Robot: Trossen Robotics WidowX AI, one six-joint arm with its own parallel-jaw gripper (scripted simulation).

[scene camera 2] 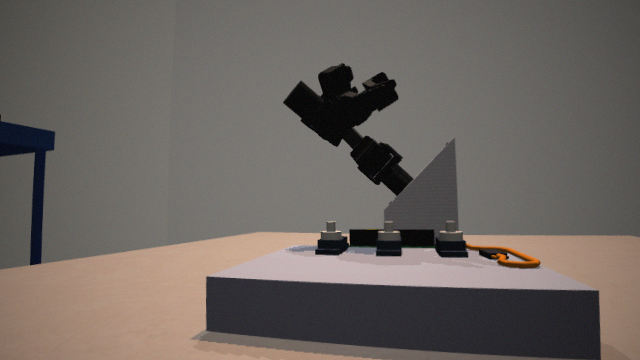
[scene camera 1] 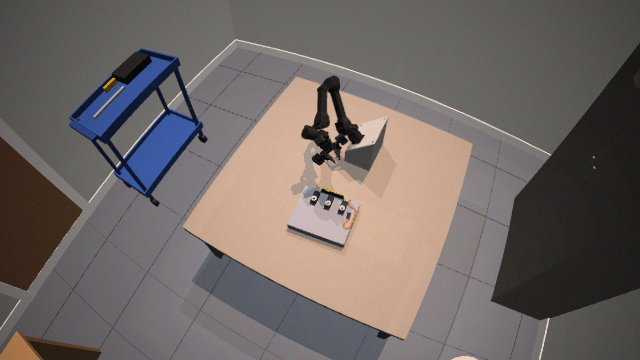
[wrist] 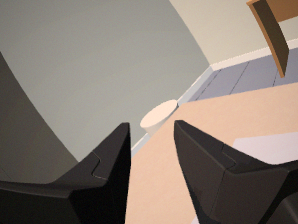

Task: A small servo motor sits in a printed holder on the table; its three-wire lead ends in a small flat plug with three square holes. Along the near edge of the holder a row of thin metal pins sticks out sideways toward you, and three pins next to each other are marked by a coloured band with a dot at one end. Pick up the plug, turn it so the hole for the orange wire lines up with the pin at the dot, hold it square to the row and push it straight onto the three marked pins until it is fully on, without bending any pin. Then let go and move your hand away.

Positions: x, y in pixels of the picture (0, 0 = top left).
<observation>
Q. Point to a grey printed holder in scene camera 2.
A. At 348, 299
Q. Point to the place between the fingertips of the gripper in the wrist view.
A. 152, 129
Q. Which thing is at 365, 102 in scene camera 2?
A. The gripper.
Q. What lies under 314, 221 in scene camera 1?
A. A grey printed holder.
</observation>
